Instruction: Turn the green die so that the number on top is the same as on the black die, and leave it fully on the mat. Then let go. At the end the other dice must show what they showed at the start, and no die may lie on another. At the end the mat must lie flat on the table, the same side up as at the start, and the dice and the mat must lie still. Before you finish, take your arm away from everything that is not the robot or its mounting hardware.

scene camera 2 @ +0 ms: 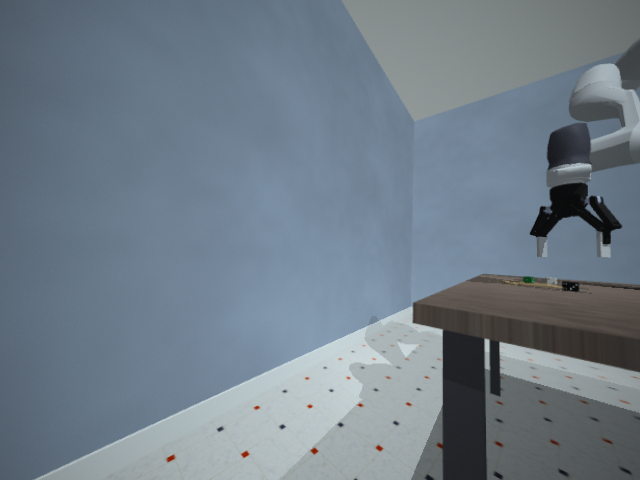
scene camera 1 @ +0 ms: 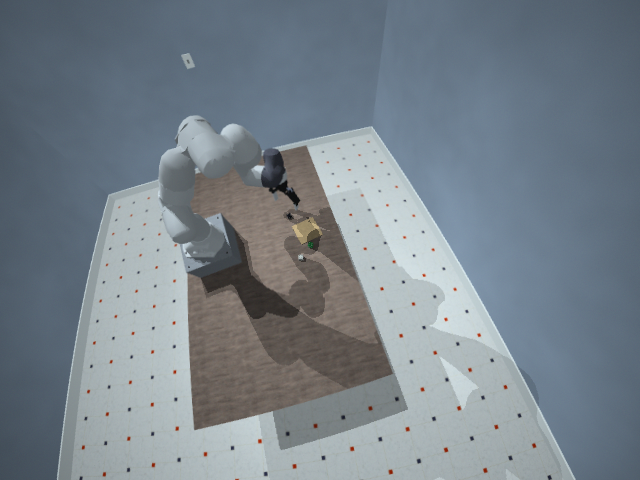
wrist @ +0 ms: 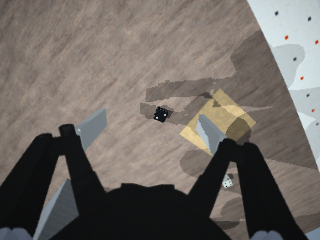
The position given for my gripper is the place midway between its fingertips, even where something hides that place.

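Here is my gripper (scene camera 2: 569,257), and in the wrist view I see my gripper (wrist: 152,119) too. A tan mat (wrist: 234,122) is also there for me to see.
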